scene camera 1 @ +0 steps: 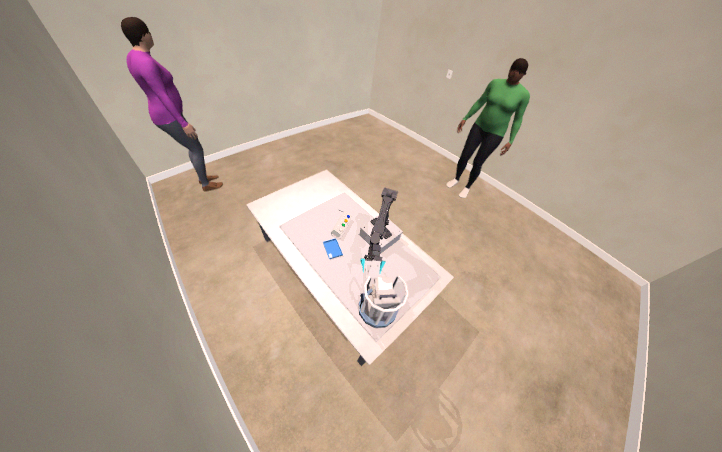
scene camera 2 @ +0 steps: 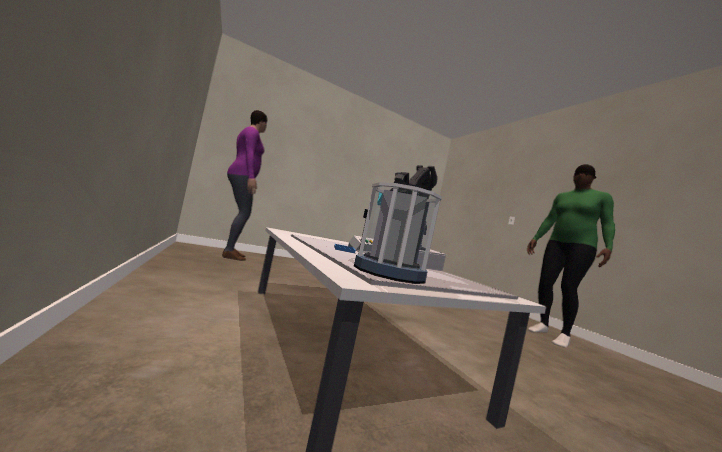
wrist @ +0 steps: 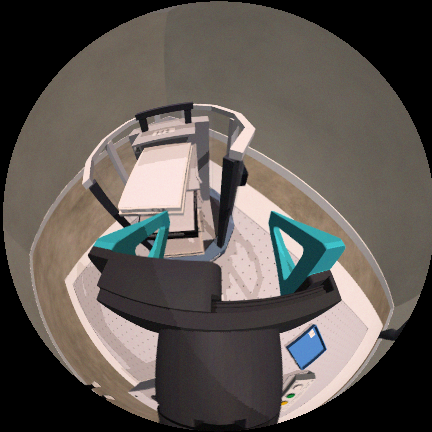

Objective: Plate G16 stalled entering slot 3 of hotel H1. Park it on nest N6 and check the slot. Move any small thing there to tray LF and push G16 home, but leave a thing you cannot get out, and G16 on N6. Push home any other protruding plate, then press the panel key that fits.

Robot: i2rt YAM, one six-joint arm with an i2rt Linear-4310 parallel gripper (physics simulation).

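Frame: origin at the arm's base, x back, y left, z down, level; centimetres.
Where they show: gripper, fingertip midpoint: (scene camera 1: 371, 273) (wrist: 218, 216).
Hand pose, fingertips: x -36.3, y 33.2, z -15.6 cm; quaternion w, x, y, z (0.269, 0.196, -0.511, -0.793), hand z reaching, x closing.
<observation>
Each offset is from my fingertips to the top centre of the thing. "spot": to the spot under its first point. Level surfaces: height alone.
The hotel @(dx -1.0, dy +13.7, dz -6.1 cm) (wrist: 202, 135) stands inside a round railed cage (wrist: 244, 136) (scene camera 1: 406, 293) (scene camera 2: 392, 229). In the wrist view a pale plate @(dx +1.8, dy +11.0, dz +0.4 cm) (wrist: 157, 175) sticks out of its upper part towards me. Lower plates @(dx +1.8, dy +9.6, dz +4.7 cm) (wrist: 182, 224) show beneath it; their labels and the slot numbers cannot be read. My gripper (wrist: 218, 216) (scene camera 1: 372, 264) is open and empty, with teal fingers wide apart in front of the cage opening; the left finger overlaps the lower plates in view. A blue tray @(dx -2.1, dy -40.7, dz +23.1 cm) (wrist: 306, 347) (scene camera 1: 333, 248) (scene camera 2: 344, 247) lies on the mat. The key panel @(dx +15.0, dy -55.6, dz +16.5 cm) (scene camera 1: 341, 226) (wrist: 300, 386) shows coloured keys. I cannot make out nest N6.
Dark posts @(dx -3.7, dy +2.9, dz -3.2 cm) (wrist: 228, 200) flank the cage opening. A black handle @(spot: dx -2.8, dy +16.8, dz -5.3 cm) (wrist: 164, 111) tops the hotel. The arm's grey base box (scene camera 1: 388, 244) stands on the perforated mat @(dz +24.9 cm) (scene camera 1: 303, 226), on the white table @(dz +26.1 cm) (scene camera 1: 277, 205). Two people (scene camera 1: 154, 87) (scene camera 1: 498, 109) stand away from the table.
</observation>
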